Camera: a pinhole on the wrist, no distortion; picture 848 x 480 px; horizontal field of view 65.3 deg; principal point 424.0 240.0 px. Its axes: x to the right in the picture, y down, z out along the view. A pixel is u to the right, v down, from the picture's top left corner.
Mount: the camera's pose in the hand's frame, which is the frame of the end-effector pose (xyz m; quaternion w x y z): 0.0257 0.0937 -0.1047 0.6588 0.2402 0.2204 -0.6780
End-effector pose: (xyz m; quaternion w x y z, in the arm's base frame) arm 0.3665 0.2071 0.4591 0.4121 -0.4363 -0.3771 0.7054
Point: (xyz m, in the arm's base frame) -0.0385 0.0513 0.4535
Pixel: outside the picture
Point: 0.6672 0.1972 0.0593
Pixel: behind the camera
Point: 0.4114 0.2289 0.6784
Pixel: 785.9 79.7
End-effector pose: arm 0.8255 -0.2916 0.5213 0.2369 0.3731 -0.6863 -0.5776
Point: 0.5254 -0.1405 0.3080
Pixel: 269.7 340.8
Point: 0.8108 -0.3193 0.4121
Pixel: 666.0 317.8
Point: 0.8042 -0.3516 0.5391
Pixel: 479.2 464.4
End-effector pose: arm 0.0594 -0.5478 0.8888 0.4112 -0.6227 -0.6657 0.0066
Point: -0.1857 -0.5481 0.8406
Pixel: 503.9 127.1
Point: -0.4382 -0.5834 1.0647
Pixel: 801.7 249.6
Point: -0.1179 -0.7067 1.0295
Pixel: outside the picture
